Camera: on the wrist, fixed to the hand. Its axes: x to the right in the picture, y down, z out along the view.
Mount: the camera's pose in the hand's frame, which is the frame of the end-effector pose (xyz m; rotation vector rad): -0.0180 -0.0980 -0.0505 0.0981 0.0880 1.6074
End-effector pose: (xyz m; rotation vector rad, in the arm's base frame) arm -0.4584 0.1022 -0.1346 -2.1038 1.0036 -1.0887
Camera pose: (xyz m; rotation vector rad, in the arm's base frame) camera -0.4730 0.1651 -0.0434 -0.5923 1.9706 -0.3053
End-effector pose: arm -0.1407 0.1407 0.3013 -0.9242 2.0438 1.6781
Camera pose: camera -0.0550 0.0881 0.2526 -0.7260 -2.0069 -1.2765
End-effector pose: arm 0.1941 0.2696 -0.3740 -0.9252 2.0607 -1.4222
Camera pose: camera 0.1965 0.2912 -0.2644 0.8090 1.7944 -0.5669
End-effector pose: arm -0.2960 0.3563 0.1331 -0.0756 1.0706 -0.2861
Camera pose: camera -0.3672 0.2709 0.1437 0.8651 0.9139 1.1135
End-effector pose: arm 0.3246 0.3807 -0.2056 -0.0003 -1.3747 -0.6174
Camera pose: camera 0.3293 0.2878 -0.2674 -0.8937 -0.9145 0.7881
